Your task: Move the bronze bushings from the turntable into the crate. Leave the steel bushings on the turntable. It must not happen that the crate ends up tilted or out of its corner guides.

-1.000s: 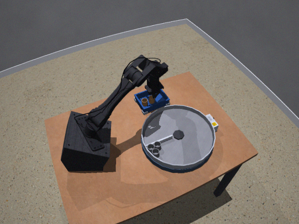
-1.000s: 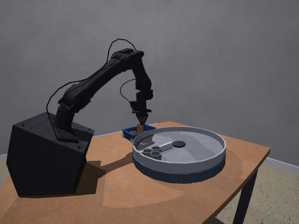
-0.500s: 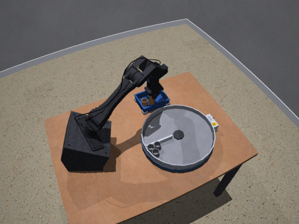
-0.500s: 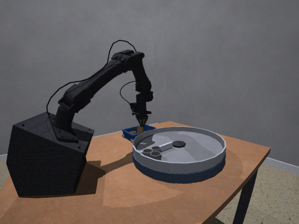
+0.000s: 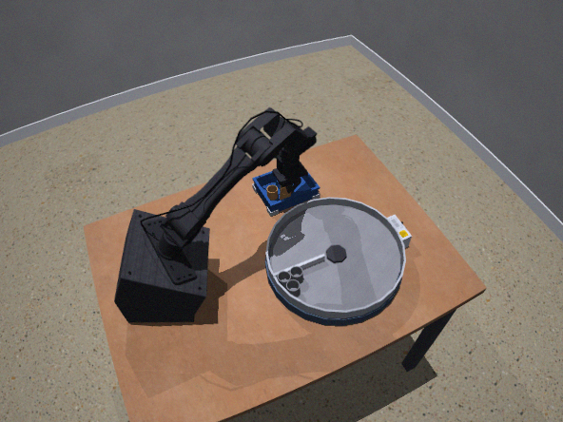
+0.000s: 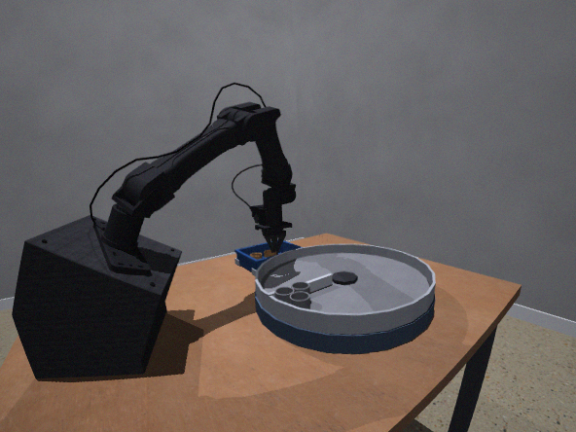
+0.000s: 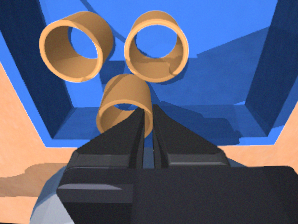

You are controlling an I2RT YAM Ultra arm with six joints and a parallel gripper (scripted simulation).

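My gripper is now 2 cm short of the blue crate, 4 cm to the right of it and 3 cm above it. Also, from my hand: grey turntable 6 cm behind, 29 cm to the right.
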